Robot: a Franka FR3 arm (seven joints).
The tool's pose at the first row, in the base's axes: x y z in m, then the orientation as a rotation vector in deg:
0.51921 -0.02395 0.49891 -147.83 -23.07 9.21
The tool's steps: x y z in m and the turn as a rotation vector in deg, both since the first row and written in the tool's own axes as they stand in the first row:
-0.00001 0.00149 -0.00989 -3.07 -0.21 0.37
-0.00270 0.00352 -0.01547 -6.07 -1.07 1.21
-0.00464 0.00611 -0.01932 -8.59 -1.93 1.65
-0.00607 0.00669 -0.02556 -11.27 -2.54 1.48
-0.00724 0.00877 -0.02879 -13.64 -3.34 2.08
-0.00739 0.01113 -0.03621 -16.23 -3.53 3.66
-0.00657 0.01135 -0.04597 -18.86 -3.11 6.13
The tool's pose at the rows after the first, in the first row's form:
0.52146 -0.02989 0.50663 -150.94 -23.22 9.11
0.52048 -0.03507 0.51048 -154.10 -22.97 10.05
0.52002 -0.03964 0.51253 -156.70 -23.15 10.95
0.52000 -0.04354 0.51763 -159.30 -24.08 11.27
0.52003 -0.04715 0.51938 -161.78 -23.99 12.19
0.52189 -0.05268 0.52455 -164.70 -22.32 12.62
0.52458 -0.05725 0.53278 -167.83 -19.12 12.52

